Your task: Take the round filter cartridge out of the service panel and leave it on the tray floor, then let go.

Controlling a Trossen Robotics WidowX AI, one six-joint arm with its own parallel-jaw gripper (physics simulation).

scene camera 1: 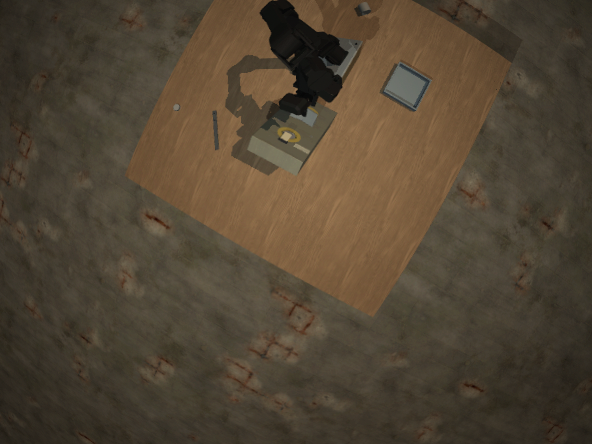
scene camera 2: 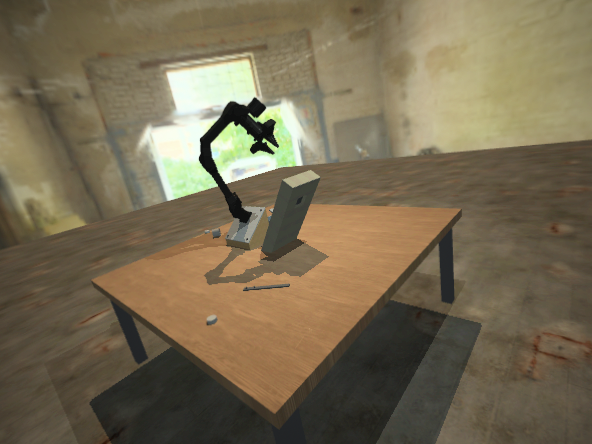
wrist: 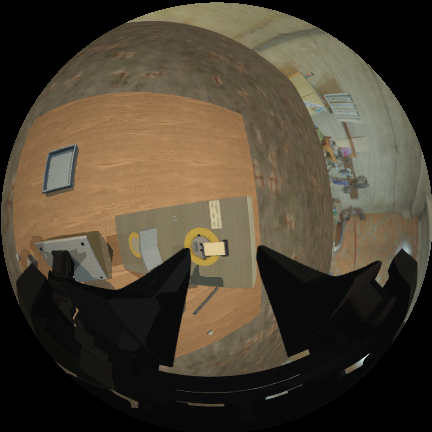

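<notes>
The service panel [scene camera 1: 274, 154] [scene camera 2: 291, 215] [wrist: 165, 235] is a grey-green slab standing tilted on the table. In the wrist view, the round grey filter cartridge [wrist: 197, 244] sits inside a yellow ring [wrist: 189, 236] on the panel face. A cream block [wrist: 214, 249] [scene camera 1: 286, 135] with dark ends lies over the cartridge's right side and hides part of it. My gripper [wrist: 223, 253] [scene camera 2: 275, 149] is open and empty, in the air off the panel face, with its fingertips apart from the panel. The shallow tray [scene camera 1: 407, 87] [wrist: 60, 170] has blue-grey walls and an empty floor.
The arm base [scene camera 2: 245, 236] [wrist: 75, 255] stands behind the panel face. A thin dark bar [scene camera 1: 215, 131] [scene camera 2: 267, 287] [wrist: 205, 301] and a small pale disc [scene camera 1: 176, 107] [scene camera 2: 212, 319] [wrist: 210, 332] lie on the table. A grey cylinder [scene camera 1: 363, 8] [scene camera 2: 216, 233] lies near the base.
</notes>
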